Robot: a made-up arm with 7 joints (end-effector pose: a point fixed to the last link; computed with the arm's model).
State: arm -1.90 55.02 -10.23 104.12 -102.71 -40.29 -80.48
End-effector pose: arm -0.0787 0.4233 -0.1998 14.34 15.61 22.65
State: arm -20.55 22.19 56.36 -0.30 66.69 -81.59 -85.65
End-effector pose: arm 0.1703 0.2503 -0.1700 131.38 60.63 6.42
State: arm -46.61 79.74 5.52 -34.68 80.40 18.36 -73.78
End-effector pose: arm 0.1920 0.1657 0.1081 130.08 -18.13 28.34
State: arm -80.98 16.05 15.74 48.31 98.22 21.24 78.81
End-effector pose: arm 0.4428 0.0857 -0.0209 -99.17 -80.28 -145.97
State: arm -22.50 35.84 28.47 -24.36 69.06 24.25 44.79
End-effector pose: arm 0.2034 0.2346 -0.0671 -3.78 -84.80 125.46
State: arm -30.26 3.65 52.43 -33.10 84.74 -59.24 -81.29
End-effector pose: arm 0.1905 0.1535 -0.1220 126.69 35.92 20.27
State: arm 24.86 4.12 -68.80 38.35 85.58 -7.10 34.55
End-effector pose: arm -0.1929 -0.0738 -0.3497 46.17 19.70 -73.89
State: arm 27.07 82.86 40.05 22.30 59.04 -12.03 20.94
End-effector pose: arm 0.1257 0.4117 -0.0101 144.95 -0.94 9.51
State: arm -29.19 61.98 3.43 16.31 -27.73 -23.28 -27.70
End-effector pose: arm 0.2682 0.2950 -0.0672 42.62 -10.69 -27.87
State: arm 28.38 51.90 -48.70 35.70 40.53 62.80 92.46
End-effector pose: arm -0.1547 0.3056 -0.2777 157.94 9.97 -11.45
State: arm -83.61 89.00 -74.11 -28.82 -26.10 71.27 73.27
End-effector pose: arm 0.2559 0.1871 -0.0002 96.44 -48.14 20.05
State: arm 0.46 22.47 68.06 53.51 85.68 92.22 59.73
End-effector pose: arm -0.0847 0.2996 -0.3026 171.10 -55.62 97.79
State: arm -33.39 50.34 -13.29 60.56 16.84 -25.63 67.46
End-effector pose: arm 0.2490 0.3195 -0.2350 62.02 -42.22 34.11
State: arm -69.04 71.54 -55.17 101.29 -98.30 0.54 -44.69
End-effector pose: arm 0.2141 0.4390 -0.0317 -6.53 1.19 25.18
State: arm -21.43 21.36 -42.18 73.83 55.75 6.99 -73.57
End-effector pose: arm 0.1126 0.1703 -0.4200 -112.79 31.49 156.17
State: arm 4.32 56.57 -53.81 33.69 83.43 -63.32 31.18
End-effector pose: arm -0.0432 0.2670 -0.3171 22.60 32.82 -114.89
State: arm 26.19 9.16 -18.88 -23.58 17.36 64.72 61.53
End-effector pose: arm -0.0106 0.0581 -0.2988 82.84 13.77 67.30
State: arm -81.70 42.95 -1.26 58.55 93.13 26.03 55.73
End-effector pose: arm 0.4094 0.2338 0.0223 162.64 -71.17 -21.85
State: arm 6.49 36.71 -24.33 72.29 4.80 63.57 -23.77
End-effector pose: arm -0.1080 0.3074 -0.3308 163.40 13.05 159.24
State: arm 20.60 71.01 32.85 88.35 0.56 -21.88 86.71
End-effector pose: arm -0.0929 0.4733 -0.0953 80.36 -73.13 91.63
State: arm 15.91 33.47 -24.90 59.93 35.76 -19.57 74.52
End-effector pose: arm -0.1157 0.2437 -0.3722 89.13 11.11 19.69
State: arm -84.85 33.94 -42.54 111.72 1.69 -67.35 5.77
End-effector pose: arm 0.3951 0.2008 -0.0950 62.35 -11.95 -19.34
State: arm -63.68 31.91 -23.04 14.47 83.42 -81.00 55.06
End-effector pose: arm 0.3460 0.0393 -0.0965 117.17 -16.24 -120.09
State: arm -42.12 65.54 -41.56 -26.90 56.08 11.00 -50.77
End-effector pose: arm 0.2475 0.1175 -0.0930 131.51 38.08 -12.03
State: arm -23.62 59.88 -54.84 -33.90 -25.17 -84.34 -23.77
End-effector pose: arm 0.1285 0.1115 -0.1383 61.07 -48.40 -130.47
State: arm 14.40 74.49 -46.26 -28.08 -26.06 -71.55 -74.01
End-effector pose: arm 0.0340 0.1777 -0.1668 22.68 -9.35 -131.46
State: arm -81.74 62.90 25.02 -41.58 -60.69 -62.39 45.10
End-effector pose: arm 0.0888 0.1722 0.1457 159.95 -29.07 133.83
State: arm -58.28 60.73 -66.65 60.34 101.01 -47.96 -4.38
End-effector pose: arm 0.2891 0.3175 -0.1816 -119.31 62.90 73.11
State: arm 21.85 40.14 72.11 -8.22 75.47 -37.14 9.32
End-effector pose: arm 0.0040 0.3515 -0.0773 135.84 -7.04 13.27
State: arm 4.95 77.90 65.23 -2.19 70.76 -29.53 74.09
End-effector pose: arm 0.1325 0.3340 0.0925 -166.41 -27.10 -84.37
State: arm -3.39 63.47 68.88 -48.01 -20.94 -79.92 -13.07
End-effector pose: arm 0.0345 0.2010 0.0412 145.97 2.77 -112.03
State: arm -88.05 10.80 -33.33 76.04 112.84 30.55 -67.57
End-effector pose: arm 0.4503 -0.0158 -0.0686 151.93 11.71 56.84
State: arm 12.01 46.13 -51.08 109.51 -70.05 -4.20 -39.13
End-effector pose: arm -0.1644 0.3935 -0.2153 114.28 56.43 129.10
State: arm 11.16 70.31 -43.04 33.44 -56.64 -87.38 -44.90
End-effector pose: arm 0.0322 0.3390 -0.2146 21.23 12.01 -55.04
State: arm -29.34 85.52 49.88 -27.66 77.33 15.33 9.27
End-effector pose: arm 0.1090 0.2218 0.1740 -124.51 -61.75 -88.02
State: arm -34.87 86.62 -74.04 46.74 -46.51 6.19 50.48
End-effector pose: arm 0.1582 0.4237 -0.1293 91.92 -13.97 55.83
